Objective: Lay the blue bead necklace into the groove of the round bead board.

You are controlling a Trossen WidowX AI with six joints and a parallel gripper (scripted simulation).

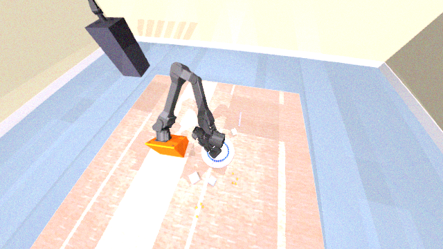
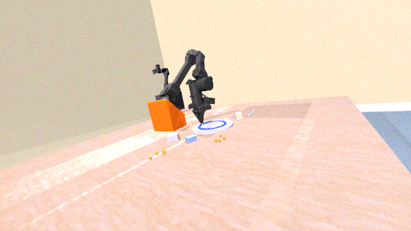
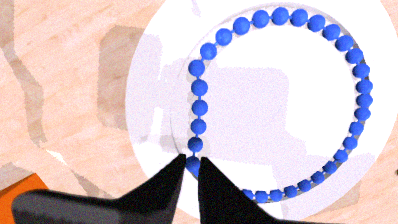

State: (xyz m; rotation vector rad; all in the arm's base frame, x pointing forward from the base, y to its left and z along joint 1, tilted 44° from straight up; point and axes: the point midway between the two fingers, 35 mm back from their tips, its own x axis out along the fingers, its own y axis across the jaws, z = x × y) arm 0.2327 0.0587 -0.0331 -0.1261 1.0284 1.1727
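My gripper tip is now 6 cm short of the round white bead board and 1 cm above it. Round my gripper tip: white block (17 cm to the right, 4 cm behind, 1 cm below); then light blue cube (17 cm to the right, 6 cm ahead, 1 cm below); then beige cube (15 cm ahead, 13 cm to the left).
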